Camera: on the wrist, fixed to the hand. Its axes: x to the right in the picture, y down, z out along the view.
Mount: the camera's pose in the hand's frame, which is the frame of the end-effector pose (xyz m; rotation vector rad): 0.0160 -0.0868 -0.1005 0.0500 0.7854 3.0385
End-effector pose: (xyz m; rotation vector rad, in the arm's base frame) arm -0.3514 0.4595 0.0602 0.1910 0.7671 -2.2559
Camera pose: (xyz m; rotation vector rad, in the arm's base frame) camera -0.4316 0.5560 0.0139 1.1143 0.0136 0.7962
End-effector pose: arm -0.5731 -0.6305 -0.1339 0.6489 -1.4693 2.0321
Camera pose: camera -0.5331 -0.5099 -0.0921 1.6536 0.3573 -0.7741
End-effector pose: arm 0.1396 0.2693 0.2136 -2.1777 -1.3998 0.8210
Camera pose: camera 0.1549 0.3156 0.3382 1.6096 -2.3468 -0.0485
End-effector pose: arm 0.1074 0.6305 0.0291 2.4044 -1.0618 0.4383
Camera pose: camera 0.1735 0.7260 0.0955 1.2320 2.3679 -1.3661
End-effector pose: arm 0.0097 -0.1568 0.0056 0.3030 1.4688 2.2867
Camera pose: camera -0.0250 -0.2002 -0.1161 -0.6310 0.0835 -0.4421
